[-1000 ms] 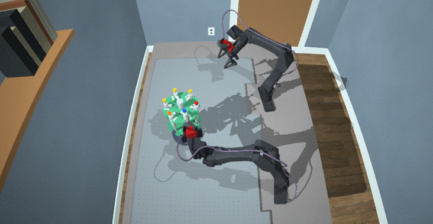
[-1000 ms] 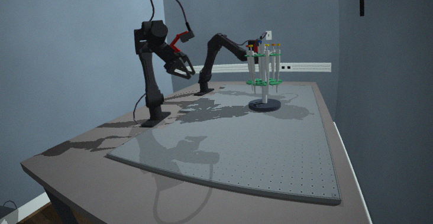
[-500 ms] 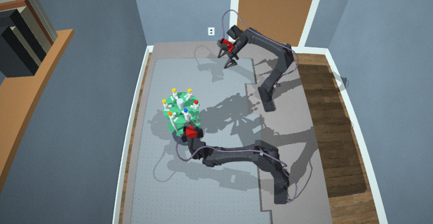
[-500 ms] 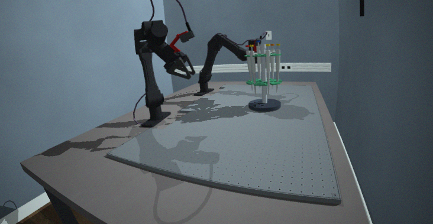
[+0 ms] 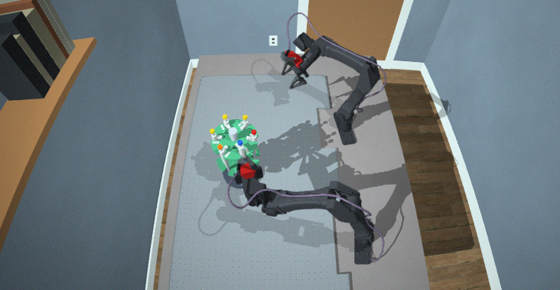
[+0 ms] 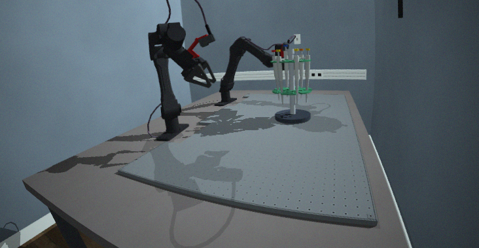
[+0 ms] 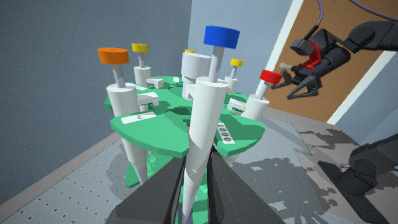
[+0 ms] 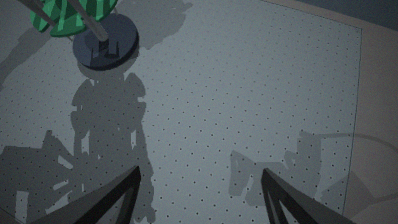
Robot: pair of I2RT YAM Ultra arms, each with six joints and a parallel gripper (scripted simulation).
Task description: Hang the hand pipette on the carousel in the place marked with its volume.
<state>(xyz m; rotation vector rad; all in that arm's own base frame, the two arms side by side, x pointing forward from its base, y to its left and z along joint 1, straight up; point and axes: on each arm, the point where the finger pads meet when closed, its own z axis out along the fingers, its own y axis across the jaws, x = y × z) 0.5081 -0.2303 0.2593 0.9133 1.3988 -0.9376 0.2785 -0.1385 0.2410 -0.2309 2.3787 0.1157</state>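
Right now the white hand pipette is 2 cm below my left hand, 1 cm to the right of it and 1 cm ahead of it.
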